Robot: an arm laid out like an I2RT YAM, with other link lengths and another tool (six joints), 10 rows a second.
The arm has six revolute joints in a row. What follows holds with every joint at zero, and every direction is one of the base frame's.
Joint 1 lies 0.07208 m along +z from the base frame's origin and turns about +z.
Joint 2 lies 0.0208 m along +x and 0.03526 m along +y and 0.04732 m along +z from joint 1 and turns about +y.
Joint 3 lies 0.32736 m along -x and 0.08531 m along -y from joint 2 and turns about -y.
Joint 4 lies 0.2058 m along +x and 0.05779 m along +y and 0.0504 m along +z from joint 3 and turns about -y.
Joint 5 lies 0.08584 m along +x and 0.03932 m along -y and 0.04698 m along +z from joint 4 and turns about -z.
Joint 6 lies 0.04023 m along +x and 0.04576 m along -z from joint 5 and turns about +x.
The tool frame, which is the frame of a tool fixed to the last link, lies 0.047 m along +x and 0.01 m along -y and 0.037 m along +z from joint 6; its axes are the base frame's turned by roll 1.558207, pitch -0.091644 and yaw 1.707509 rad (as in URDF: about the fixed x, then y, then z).
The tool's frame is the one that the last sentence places.
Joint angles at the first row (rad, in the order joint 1, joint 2, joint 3, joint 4, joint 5, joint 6):
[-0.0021, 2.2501, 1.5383, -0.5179, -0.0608, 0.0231]
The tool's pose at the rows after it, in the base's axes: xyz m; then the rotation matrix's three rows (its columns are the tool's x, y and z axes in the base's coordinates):
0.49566, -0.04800, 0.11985; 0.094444, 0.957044, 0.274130; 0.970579, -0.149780, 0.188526; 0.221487, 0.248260, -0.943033
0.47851, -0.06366, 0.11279; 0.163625, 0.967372, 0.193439; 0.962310, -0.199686, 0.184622; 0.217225, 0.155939, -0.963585
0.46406, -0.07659, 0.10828; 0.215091, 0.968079, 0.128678; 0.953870, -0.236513, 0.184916; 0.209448, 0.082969, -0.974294
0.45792, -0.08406, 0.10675; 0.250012, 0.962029, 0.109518; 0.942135, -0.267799, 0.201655; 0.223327, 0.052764, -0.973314
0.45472, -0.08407, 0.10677; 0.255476, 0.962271, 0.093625; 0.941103, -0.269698, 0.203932; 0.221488, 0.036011, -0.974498
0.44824, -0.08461, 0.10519; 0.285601, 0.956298, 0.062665; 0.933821, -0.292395, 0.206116; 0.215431, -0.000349, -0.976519
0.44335, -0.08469, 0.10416; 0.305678, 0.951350, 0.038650; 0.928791, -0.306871, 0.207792; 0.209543, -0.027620, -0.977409
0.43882, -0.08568, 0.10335; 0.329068, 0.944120, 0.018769; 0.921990, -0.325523, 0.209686; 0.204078, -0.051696, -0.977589
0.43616, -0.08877, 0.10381; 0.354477, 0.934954, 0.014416; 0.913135, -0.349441, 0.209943; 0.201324, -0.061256, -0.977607
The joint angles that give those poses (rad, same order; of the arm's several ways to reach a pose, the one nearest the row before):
[-0.0208, 2.2501, 1.5383, -0.5980, -0.0605, 0.0380]
[-0.0528, 2.2501, 1.5379, -0.6910, -0.0612, 0.0566]
[-0.0814, 2.2501, 1.5375, -0.7643, -0.0616, 0.0654]
[-0.1009, 2.2501, 1.5375, -0.7910, -0.0792, 0.0784]
[-0.1017, 2.2482, 1.5379, -0.8101, -0.0799, 0.0795]
[-0.1024, 2.2482, 1.5379, -0.8451, -0.0795, 0.1024]
[-0.1024, 2.2482, 1.5379, -0.8719, -0.0792, 0.1177]
[-0.1043, 2.2482, 1.5379, -0.8951, -0.0795, 0.1356]
[-0.1104, 2.2463, 1.5379, -0.9054, -0.0799, 0.1551]

